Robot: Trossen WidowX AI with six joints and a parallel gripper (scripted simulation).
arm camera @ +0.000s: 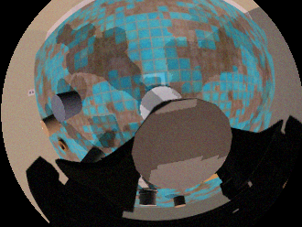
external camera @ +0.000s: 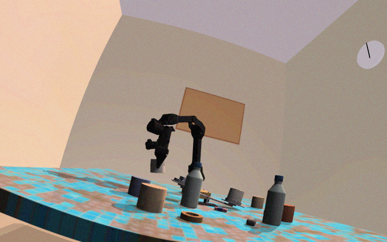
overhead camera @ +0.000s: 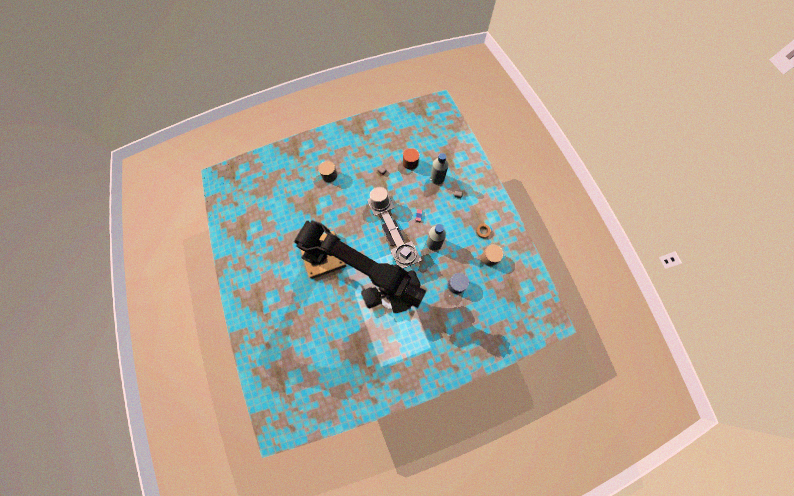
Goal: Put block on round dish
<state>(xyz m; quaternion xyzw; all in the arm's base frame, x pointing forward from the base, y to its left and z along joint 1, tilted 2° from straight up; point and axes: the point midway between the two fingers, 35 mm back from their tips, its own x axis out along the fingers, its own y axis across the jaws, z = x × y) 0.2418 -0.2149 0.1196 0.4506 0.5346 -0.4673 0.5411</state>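
My gripper tip is 90 mm short of the small grey block, 140 mm to the right of it and 30 mm above it. Round my gripper tip: round grey dish 10 mm to the left, 110 mm below; then dark blue cylinder 240 mm ahead, 10 mm to the right, 80 mm below; then small balance 70 mm ahead, 260 mm to the left, 70 mm below.
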